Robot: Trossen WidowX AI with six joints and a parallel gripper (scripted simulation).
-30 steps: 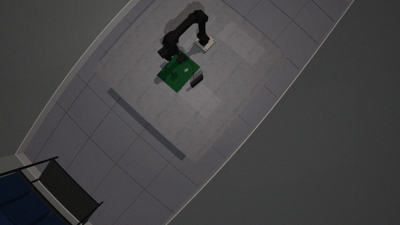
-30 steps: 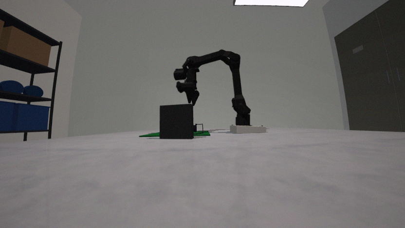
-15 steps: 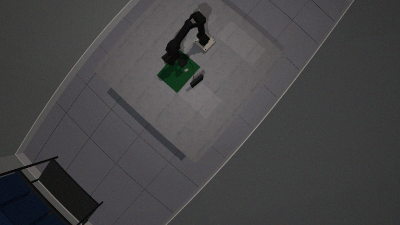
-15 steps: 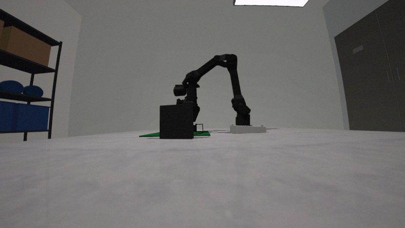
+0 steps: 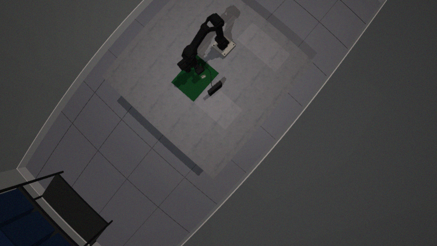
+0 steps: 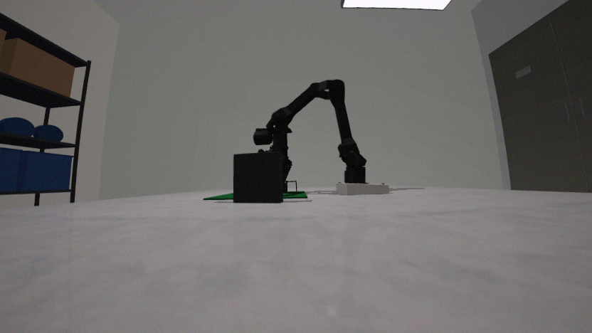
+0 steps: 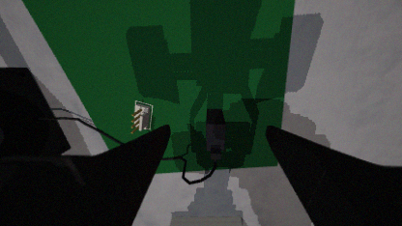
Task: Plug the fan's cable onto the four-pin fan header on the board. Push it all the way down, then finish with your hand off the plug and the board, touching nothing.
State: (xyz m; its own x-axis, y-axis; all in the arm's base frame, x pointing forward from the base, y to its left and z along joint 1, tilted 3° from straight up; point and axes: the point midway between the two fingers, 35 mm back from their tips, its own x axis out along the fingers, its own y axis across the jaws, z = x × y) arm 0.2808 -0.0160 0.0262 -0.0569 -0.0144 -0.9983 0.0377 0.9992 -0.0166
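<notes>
My gripper tip is now 2 cm above the black plug and 1 cm past it. Round my gripper tip: green board (6 cm below, 5 cm to the left, 5 cm ahead); white four-pin header (9 cm to the left, 4 cm below); black fan (23 cm to the left, 2 cm above, 1 cm ahead).
</notes>
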